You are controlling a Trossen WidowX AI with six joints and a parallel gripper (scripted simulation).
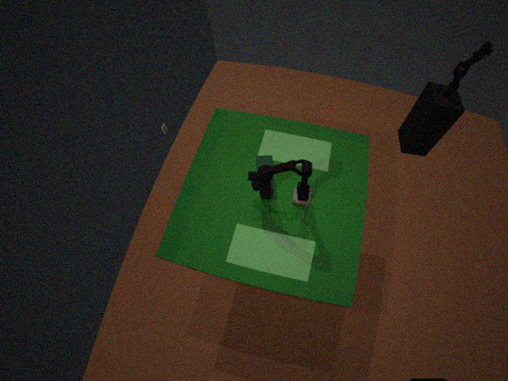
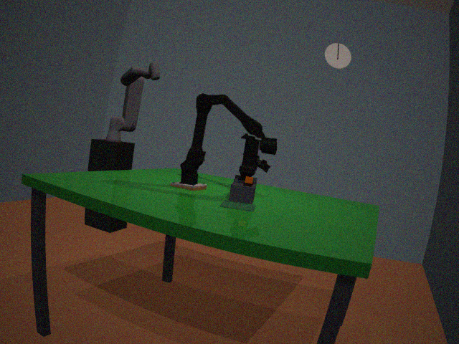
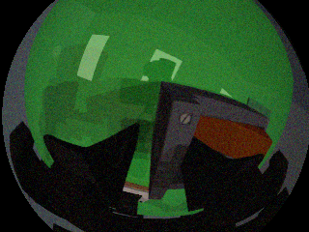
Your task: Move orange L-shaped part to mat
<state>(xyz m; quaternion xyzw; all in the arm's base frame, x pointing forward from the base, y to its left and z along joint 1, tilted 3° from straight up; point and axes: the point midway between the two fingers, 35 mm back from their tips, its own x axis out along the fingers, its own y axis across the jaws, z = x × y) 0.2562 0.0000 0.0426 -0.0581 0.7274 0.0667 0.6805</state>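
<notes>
The orange L-shaped part is 5 cm to the right of my gripper tip and 1 cm ahead of it. Also, from my gripper tip: green mat: 23 cm to the right, 5 cm below, 4 cm ahead.
</notes>
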